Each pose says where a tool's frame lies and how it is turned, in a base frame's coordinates. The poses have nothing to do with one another.
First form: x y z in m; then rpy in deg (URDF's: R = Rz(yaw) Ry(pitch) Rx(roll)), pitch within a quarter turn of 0, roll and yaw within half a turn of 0.
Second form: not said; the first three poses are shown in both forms.
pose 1, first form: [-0.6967 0.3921 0.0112 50.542 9.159 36.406]
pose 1, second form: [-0.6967 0.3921 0.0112 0.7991 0.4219 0.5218]
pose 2, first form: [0.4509 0.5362 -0.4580 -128.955 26.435 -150.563]
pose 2, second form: [0.4509 0.5362 -0.4580 -0.3385 2.3148 -0.9349]
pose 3, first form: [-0.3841 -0.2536 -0.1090 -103.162 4.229 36.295]
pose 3, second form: [-0.3841 -0.2536 -0.1090 -1.7550 -0.5189 0.5161]
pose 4, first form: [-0.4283 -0.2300 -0.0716 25.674 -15.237 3.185]
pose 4, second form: [-0.4283 -0.2300 -0.0716 0.4527 -0.2491 0.1139]
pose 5, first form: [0.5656 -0.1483 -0.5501 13.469 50.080 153.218]
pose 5, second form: [0.5656 -0.1483 -0.5501 -1.0427 0.5446 2.3438]
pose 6, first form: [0.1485 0.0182 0.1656 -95.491 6.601 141.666]
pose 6, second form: [0.1485 0.0182 0.1656 -0.7888 -1.9362 1.8312]
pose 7, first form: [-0.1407 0.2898 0.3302 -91.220 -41.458 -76.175]
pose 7, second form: [-0.1407 0.2898 0.3302 -1.7507 0.5607 -1.5544]
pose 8, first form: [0.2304 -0.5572 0.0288 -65.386 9.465 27.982]
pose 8, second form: [0.2304 -0.5572 0.0288 -1.1551 -0.1345 0.5271]
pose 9, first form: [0.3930 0.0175 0.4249 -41.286 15.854 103.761]
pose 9, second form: [0.3930 0.0175 0.4249 -0.7557 -0.4648 1.8094]
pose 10, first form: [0.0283 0.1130 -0.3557 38.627 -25.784 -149.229]
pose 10, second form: [0.0283 0.1130 -0.3557 -0.3095 -0.9661 -2.2852]
